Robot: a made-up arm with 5 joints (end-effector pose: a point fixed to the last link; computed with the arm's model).
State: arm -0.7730 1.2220 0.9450 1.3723 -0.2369
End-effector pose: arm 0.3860 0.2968 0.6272 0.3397 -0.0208 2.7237
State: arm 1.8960 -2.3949 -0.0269 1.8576 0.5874
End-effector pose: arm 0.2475 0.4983 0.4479 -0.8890 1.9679 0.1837
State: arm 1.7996 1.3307 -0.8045 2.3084 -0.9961
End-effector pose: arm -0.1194 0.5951 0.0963 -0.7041 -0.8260 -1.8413
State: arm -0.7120 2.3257 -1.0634 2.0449 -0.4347
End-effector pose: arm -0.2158 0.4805 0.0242 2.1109 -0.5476 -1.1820
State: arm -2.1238 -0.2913 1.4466 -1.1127 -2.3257
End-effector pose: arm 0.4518 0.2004 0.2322 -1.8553 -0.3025 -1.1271
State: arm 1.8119 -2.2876 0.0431 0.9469 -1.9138
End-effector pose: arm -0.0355 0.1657 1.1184 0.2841 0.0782 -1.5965
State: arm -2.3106 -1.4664 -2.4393 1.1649 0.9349
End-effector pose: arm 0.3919 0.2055 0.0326 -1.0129 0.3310 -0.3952
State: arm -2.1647 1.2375 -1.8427 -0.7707 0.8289
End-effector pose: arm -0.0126 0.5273 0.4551 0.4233 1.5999 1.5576
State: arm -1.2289 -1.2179 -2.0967 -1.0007 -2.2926
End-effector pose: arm -0.5289 0.1460 -0.1573 0.0747 -1.9470 -0.7439
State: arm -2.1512 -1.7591 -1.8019 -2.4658 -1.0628
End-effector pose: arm 0.3643 0.3323 0.0858 0.2427 0.8217 2.1615
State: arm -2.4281 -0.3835 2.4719 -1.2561 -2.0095
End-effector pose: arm 0.2267 0.3109 0.0753 -1.8530 -1.5887 -1.2438
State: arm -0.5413 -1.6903 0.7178 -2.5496 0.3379
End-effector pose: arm -0.6285 0.0801 -0.2189 -1.5278 -0.9974 1.6381
